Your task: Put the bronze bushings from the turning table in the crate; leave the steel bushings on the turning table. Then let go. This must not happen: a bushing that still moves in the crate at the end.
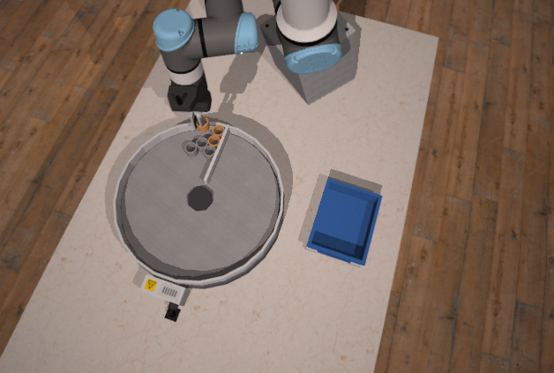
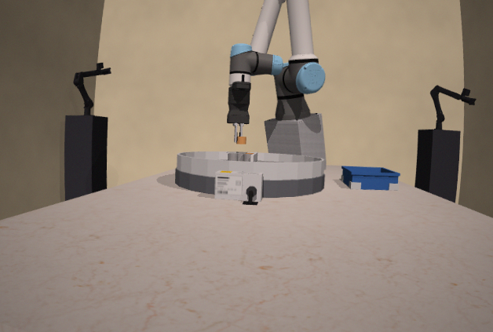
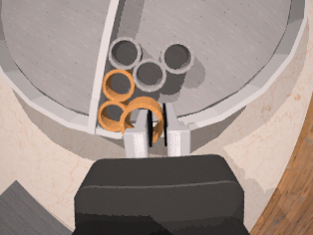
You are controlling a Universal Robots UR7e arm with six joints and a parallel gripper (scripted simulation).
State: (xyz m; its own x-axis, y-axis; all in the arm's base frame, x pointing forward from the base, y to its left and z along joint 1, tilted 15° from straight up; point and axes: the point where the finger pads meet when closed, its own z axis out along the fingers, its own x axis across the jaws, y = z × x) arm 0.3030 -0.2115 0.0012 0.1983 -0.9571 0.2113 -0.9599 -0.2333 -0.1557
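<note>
Right now the blue crate is 420 mm to the left of my hand, 130 mm ahead of it and 110 mm below it. From my hand the other things lie so: grey turning table (170 mm ahead, 80 mm below, 50 mm to the left).
</note>
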